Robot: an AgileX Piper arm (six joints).
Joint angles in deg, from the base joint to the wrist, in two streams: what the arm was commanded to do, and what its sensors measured. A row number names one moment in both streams.
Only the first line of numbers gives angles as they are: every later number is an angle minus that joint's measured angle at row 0.
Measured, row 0:
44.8 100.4 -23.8 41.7 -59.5 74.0
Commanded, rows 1 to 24:
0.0 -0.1 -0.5 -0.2 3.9 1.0
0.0 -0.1 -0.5 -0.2 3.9 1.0
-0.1 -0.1 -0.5 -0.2 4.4 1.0
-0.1 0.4 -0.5 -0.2 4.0 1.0
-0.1 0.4 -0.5 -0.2 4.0 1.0
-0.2 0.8 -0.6 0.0 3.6 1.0
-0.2 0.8 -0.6 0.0 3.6 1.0
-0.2 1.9 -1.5 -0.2 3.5 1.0
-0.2 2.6 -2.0 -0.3 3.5 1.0
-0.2 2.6 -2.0 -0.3 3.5 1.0
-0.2 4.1 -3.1 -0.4 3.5 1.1
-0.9 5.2 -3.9 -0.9 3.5 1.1
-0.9 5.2 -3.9 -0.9 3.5 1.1
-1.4 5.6 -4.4 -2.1 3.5 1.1
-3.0 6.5 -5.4 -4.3 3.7 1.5
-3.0 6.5 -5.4 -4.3 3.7 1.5
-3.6 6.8 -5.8 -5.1 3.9 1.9
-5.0 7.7 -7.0 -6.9 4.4 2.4
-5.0 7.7 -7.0 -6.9 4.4 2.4
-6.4 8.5 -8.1 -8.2 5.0 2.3
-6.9 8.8 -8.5 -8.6 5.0 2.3
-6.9 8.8 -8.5 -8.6 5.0 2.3
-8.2 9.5 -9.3 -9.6 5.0 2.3
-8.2 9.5 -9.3 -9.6 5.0 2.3
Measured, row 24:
-6.6 8.7 -8.0 -7.5 4.7 2.2
